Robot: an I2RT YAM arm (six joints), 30 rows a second.
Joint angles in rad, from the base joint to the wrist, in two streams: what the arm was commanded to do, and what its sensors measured. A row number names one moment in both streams.
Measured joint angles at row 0:
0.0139, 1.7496, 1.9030, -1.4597, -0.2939, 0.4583
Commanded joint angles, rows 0 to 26:
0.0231, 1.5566, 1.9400, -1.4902, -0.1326, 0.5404
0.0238, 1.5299, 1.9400, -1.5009, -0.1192, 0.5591
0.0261, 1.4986, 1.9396, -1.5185, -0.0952, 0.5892
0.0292, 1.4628, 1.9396, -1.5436, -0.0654, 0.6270
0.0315, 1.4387, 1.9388, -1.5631, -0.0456, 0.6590
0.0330, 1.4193, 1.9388, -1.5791, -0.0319, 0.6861
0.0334, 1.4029, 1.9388, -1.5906, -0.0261, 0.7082
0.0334, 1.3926, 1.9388, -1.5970, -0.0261, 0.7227
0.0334, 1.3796, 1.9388, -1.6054, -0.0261, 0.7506
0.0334, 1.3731, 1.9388, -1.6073, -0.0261, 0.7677
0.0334, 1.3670, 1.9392, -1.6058, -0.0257, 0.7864
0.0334, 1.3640, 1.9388, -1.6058, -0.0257, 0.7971
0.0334, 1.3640, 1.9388, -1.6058, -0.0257, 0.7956
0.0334, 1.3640, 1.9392, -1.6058, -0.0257, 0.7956
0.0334, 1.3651, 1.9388, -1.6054, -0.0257, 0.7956
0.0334, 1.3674, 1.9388, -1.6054, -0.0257, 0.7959
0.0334, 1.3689, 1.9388, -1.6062, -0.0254, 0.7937
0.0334, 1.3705, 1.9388, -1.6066, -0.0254, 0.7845
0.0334, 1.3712, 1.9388, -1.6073, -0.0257, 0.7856
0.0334, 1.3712, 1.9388, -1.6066, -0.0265, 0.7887
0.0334, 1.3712, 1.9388, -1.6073, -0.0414, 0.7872
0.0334, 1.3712, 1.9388, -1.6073, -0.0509, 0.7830
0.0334, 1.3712, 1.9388, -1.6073, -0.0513, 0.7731
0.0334, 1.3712, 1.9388, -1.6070, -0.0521, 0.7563
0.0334, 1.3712, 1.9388, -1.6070, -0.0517, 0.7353
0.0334, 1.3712, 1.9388, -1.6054, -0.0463, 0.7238
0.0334, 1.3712, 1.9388, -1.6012, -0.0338, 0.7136
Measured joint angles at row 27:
0.0257, 1.3670, 1.9373, -1.6081, -0.0513, 0.7551
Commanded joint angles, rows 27 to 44:
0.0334, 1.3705, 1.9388, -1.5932, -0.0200, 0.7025
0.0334, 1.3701, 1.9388, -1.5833, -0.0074, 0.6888
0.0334, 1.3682, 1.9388, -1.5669, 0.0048, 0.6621
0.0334, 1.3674, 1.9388, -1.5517, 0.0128, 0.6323
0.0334, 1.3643, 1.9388, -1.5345, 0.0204, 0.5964
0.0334, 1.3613, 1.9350, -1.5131, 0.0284, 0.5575
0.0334, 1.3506, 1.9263, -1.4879, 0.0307, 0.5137
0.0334, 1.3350, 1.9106, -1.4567, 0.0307, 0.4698
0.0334, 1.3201, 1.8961, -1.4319, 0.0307, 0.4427
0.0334, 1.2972, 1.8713, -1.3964, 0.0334, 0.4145
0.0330, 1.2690, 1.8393, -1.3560, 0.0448, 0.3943
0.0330, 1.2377, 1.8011, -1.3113, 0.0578, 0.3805
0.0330, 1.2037, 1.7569, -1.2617, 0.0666, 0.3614
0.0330, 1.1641, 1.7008, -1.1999, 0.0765, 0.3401
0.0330, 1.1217, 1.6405, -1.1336, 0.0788, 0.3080
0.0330, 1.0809, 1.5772, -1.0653, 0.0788, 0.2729
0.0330, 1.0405, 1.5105, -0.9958, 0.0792, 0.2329
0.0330, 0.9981, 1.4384, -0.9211, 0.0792, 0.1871
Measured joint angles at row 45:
0.0254, 1.1313, 1.6196, -1.0573, 0.0399, 0.3679
